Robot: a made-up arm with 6 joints. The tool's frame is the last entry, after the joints.
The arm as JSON. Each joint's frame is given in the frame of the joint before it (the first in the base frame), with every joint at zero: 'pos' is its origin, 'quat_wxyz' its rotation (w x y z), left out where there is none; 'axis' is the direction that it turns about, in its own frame. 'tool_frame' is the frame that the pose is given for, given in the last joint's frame.
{
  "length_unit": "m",
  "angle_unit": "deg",
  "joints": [
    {
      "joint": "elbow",
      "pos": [
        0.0,
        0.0,
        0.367
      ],
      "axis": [
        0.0,
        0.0,
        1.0
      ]
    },
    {
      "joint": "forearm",
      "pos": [
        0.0,
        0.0,
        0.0
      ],
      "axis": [
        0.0,
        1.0,
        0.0
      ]
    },
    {
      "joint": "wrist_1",
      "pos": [
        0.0,
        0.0,
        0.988
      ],
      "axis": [
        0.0,
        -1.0,
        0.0
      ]
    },
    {
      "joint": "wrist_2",
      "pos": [
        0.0,
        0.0,
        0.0
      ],
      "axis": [
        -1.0,
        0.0,
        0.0
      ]
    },
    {
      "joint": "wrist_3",
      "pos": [
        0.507,
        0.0,
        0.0
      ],
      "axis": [
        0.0,
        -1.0,
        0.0
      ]
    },
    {
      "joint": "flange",
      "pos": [
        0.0,
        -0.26,
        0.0
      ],
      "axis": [
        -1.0,
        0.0,
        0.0
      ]
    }
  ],
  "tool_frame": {
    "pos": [
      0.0,
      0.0,
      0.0
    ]
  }
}
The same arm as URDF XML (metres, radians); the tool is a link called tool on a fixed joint. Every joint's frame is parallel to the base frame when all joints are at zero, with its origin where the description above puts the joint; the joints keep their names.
<robot name="arm">
  <joint name="tool_fixed" type="fixed">
    <parent link="link6"/>
    <child link="tool"/>
    <origin xyz="0.0000 0.0000 0.0000"/>
  </joint>
  <joint name="flange" type="continuous">
    <parent link="link5"/>
    <child link="link6"/>
    <origin xyz="0.0000 -0.2600 0.0000"/>
    <axis xyz="-1 0 0"/>
  </joint>
  <joint name="wrist_3" type="continuous">
    <parent link="link4"/>
    <child link="link5"/>
    <origin xyz="0.5070 0.0000 0.0000"/>
    <axis xyz="0 -1 0"/>
  </joint>
  <joint name="wrist_2" type="continuous">
    <parent link="link3"/>
    <child link="link4"/>
    <origin xyz="0.0000 0.0000 0.0000"/>
    <axis xyz="-1 0 0"/>
  </joint>
  <joint name="wrist_1" type="continuous">
    <parent link="link2"/>
    <child link="link3"/>
    <origin xyz="0.0000 0.0000 0.9880"/>
    <axis xyz="0 -1 0"/>
  </joint>
  <joint name="forearm" type="continuous">
    <parent link="link1"/>
    <child link="link2"/>
    <origin xyz="0.0000 0.0000 0.0000"/>
    <axis xyz="0 1 0"/>
  </joint>
  <joint name="elbow" type="continuous">
    <parent link="base_link"/>
    <child link="link1"/>
    <origin xyz="0.0000 0.0000 0.3670"/>
    <axis xyz="0 0 1"/>
  </joint>
  <link name="base_link"/>
  <link name="link1"/>
  <link name="link2"/>
  <link name="link3"/>
  <link name="link4"/>
  <link name="link5"/>
  <link name="link6"/>
  <link name="tool"/>
</robot>

